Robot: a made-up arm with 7 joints.
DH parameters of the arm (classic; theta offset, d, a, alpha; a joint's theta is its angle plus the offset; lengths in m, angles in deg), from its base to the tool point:
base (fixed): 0 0.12 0 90
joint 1: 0 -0.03 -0.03 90
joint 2: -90 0.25 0.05 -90
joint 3: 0 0.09 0.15 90
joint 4: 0 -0.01 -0.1 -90
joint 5: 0 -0.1 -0.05 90
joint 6: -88.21 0 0.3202 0
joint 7: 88.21 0 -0.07 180
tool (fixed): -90 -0.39 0 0
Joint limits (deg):
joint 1: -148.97..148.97
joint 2: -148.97..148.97
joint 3: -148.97..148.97
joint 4: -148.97..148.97
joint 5: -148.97..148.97
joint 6: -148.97..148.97
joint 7: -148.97..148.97
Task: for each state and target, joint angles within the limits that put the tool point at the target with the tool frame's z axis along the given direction. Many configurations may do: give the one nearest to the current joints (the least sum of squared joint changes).
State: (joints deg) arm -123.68 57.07 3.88 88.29 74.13 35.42 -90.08
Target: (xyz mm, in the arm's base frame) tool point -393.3 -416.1 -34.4 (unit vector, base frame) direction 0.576 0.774 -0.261
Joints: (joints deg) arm -123.92 95.27 19.04 92.83 49.68 58.44 -96.73
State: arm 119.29 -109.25 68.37 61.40 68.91 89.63 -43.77
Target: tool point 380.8 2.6 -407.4 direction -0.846 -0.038 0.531
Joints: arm 112.36 -119.01 40.22 70.18 27.04 76.64 -35.28
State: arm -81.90 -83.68 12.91 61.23 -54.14 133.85 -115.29
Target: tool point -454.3 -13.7 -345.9 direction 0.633 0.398 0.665
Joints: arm -28.10 -72.63 9.79 85.34 -27.01 134.92 -123.15
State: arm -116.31 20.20 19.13 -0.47 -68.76 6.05 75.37
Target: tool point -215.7 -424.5 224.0 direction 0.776 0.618 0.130
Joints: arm -143.90 -17.32 -10.02 -33.89 -60.94 -7.48 34.32
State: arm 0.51 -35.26 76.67 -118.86 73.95 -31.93 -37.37
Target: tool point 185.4 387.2 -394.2 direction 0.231 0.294 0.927
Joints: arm 28.22 -31.34 74.81 -133.32 74.61 -37.29 -29.72
